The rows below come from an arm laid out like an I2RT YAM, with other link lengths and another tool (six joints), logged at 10 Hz.
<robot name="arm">
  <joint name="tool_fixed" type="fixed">
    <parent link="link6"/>
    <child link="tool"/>
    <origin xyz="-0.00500 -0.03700 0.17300" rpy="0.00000 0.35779 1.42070"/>
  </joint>
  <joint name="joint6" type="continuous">
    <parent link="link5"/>
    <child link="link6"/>
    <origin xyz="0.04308 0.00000 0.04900" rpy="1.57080 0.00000 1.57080"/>
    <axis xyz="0 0 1"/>
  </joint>
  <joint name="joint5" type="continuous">
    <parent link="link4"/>
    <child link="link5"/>
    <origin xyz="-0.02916 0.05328 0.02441" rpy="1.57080 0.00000 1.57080"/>
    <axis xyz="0 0 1"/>
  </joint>
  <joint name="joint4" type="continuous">
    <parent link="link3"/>
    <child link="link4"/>
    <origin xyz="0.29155 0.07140 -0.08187" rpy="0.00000 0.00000 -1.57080"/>
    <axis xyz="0 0 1"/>
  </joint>
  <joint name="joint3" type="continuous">
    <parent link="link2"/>
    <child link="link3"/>
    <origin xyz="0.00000 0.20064 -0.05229" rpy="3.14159 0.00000 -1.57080"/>
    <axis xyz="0 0 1"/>
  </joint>
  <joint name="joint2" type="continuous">
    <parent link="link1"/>
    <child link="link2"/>
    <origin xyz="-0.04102 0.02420 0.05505" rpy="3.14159 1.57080 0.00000"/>
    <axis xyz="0 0 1"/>
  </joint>
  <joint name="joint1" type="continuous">
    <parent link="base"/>
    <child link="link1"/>
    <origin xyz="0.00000 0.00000 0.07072" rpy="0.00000 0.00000 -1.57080"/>
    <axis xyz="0 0 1"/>
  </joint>
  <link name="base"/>
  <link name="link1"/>
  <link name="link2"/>
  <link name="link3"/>
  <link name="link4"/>
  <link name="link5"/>
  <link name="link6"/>
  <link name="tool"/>
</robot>
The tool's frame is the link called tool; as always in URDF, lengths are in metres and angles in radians. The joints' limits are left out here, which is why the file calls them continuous.
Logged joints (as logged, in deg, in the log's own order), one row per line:
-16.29, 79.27, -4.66, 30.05, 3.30, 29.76
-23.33, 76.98, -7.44, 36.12, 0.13, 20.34
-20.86, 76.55, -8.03, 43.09, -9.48, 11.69
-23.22, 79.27, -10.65, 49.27, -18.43, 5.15
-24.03, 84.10, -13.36, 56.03, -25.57, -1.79
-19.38, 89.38, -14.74, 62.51, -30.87, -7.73
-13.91, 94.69, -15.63, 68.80, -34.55, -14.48
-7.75, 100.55, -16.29, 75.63, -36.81, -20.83
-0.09, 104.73, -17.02, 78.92, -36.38, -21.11
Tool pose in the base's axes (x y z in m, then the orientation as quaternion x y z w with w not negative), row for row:
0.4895, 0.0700, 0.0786, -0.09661, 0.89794, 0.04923, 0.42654
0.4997, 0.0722, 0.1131, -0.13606, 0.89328, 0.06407, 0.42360
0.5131, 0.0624, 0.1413, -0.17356, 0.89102, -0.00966, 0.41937
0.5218, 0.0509, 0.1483, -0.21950, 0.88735, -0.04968, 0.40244
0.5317, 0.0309, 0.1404, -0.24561, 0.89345, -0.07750, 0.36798
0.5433, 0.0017, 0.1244, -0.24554, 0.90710, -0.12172, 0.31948
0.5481, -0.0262, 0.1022, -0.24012, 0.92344, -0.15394, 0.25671
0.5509, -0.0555, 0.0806, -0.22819, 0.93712, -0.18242, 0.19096
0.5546, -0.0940, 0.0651, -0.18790, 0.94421, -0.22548, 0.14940
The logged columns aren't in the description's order. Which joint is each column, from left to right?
Columns, left to right: joint5, joint2, joint1, joint3, joint6, joint4.
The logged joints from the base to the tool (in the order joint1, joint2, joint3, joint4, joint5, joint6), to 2 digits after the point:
-4.66, 79.27, 30.05, 29.76, -16.29, 3.30
-7.44, 76.98, 36.12, 20.34, -23.33, 0.13
-8.03, 76.55, 43.09, 11.69, -20.86, -9.48
-10.65, 79.27, 49.27, 5.15, -23.22, -18.43
-13.36, 84.10, 56.03, -1.79, -24.03, -25.57
-14.74, 89.38, 62.51, -7.73, -19.38, -30.87
-15.63, 94.69, 68.80, -14.48, -13.91, -34.55
-16.29, 100.55, 75.63, -20.83, -7.75, -36.81
-17.02, 104.73, 78.92, -21.11, -0.09, -36.38

